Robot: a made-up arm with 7 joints.
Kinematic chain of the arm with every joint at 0, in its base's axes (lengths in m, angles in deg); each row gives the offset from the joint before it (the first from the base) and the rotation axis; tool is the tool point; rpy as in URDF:
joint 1: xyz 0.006 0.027 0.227 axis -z
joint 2: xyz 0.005 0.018 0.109 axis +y
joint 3: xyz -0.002 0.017 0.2 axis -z
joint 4: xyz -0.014 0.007 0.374 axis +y
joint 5: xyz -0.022 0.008 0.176 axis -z
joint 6: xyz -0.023 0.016 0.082 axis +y
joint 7: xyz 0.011 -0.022 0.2 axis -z
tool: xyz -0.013 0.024 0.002 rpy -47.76 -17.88 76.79
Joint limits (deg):
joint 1: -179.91..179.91
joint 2: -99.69..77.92
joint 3: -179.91..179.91
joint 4: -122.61..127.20
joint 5: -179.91..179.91
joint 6: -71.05..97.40
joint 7: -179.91..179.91
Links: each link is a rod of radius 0.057 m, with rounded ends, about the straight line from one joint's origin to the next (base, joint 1, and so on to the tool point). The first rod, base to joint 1, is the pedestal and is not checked.
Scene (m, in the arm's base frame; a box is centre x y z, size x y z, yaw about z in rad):
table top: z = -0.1
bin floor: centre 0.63 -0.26 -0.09 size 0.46 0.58 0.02 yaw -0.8
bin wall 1: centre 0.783 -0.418 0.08 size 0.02 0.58 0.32 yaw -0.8
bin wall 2: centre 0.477 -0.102 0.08 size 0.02 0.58 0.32 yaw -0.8
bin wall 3: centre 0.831 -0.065 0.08 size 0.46 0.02 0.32 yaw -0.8
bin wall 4: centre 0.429 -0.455 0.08 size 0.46 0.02 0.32 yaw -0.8
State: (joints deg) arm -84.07 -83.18 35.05 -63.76 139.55 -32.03 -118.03
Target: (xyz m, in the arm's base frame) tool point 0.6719 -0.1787 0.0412
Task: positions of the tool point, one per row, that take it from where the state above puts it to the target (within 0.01 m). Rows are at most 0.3 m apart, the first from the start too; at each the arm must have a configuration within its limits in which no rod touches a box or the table.
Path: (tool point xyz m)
1: -0.2423 -0.8495 0.3023
2: -0.0352 -0.8759 0.4212
3: 0.1726 -0.8332 0.5554
4: 0.3674 -0.7371 0.5104
5: 0.5279 -0.5848 0.4730
6: 0.6338 -0.3911 0.4446
7: 0.6719 -0.1788 0.4258
8: 0.6936 -0.1872 0.3013
9: 0.6940 -0.1870 0.1716
10: 0.6719 -0.1788 0.0412

